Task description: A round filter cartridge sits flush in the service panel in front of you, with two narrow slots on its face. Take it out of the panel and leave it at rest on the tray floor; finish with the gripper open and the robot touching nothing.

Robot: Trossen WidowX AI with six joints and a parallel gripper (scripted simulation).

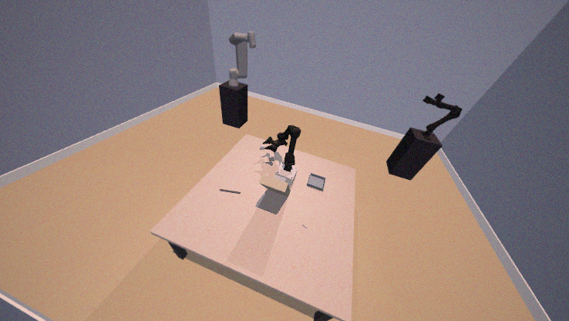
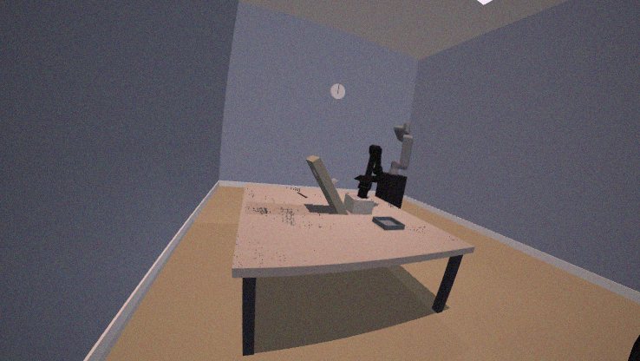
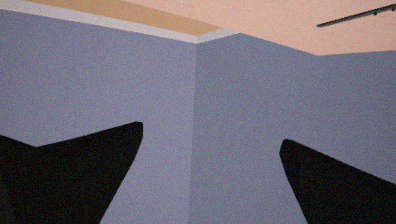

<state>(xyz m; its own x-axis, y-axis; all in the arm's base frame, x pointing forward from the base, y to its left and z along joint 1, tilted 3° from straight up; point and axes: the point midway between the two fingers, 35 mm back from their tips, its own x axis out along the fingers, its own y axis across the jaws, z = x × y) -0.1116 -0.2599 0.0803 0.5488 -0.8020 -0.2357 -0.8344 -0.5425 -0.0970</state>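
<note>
The round filter cartridge lies 450 mm ahead of my gripper tip, 280 mm to the left of it and 80 mm above it. Also, from my gripper tip: tray: 40 mm ahead, 570 mm to the left, 190 mm below; then small pin: 510 mm ahead, 560 mm to the left, 190 mm below; then small white cube: 190 mm behind, 80 mm to the right, 180 mm below.
</note>
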